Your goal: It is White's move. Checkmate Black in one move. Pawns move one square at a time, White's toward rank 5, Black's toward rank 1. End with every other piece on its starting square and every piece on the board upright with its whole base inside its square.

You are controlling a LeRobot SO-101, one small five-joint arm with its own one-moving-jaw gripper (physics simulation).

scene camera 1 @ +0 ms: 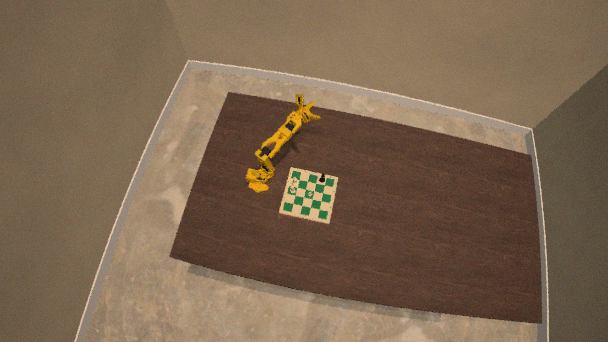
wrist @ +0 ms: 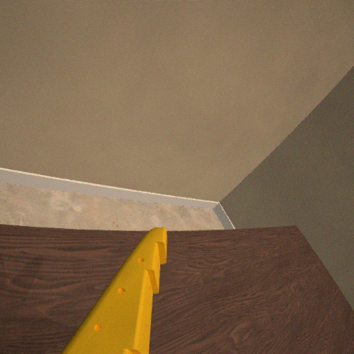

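Note:
The green and cream chessboard lies on the table in the scene view. A black piece stands in its top row, second square from the right. A white piece is near the left edge, with another white piece just below it. A third white piece is near the middle. The pieces' types are too small to tell. My gripper is fully open and empty, up and away from the board, near the table's far edge. In the wrist view one notched jaw shows; the board and pieces do not.
The yellow arm reaches from its base, left of the board, toward the table's far edge. The dark wooden table extends well to the right of the board. Its far edge and the wall beyond show in the wrist view.

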